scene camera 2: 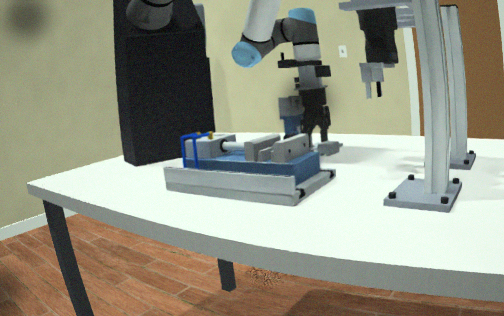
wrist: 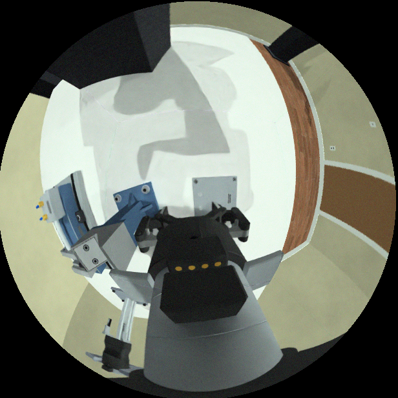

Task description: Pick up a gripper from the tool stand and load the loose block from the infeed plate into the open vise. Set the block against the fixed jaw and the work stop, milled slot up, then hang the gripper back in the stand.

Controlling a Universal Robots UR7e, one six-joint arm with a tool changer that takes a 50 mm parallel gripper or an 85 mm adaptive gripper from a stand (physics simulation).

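Places are measured from the arm's base along level axes (x left, y up, z ahead), in millimetres.
Where they show: arm's base at its link origin: [scene camera 2: 148, 13].
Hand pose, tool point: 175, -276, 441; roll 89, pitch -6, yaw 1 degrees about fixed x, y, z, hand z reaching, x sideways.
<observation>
Each offset is from my tool point to the top centre of the thing, as dx, dy, dz. "spot": to the spot under its first point.
My gripper [scene camera 2: 316, 141] [wrist: 189, 210], the black adaptive one, is open and points down behind the vise, low over the table. Its fingers stand wide apart in the wrist view, beside the near edge of the light grey infeed plate [wrist: 215, 189]. The loose block cannot be made out; the gripper body hides the area under it. The blue vise @[spot: -348, -152, +134] [scene camera 2: 307, 167] [wrist: 67, 194] is open, with a gap between its moving jaw [scene camera 2: 262, 147] and its fixed jaw [scene camera 2: 291, 148]. The parallel gripper [scene camera 2: 373, 82] [wrist: 117, 347] hangs in the tool stand [scene camera 2: 434, 115] [wrist: 127, 316].
A grey box @[spot: -136, -59, -1] [scene camera 2: 290, 107] [wrist: 111, 246] on a blue stand [scene camera 2: 291, 125] [wrist: 133, 196] stands close beside my gripper. A tall black cabinet [scene camera 2: 167, 90] [wrist: 117, 45] stands at the table's far side. A blue tube frame @[spot: -389, -88, -107] [scene camera 2: 189, 136] rises at the vise's left end.
</observation>
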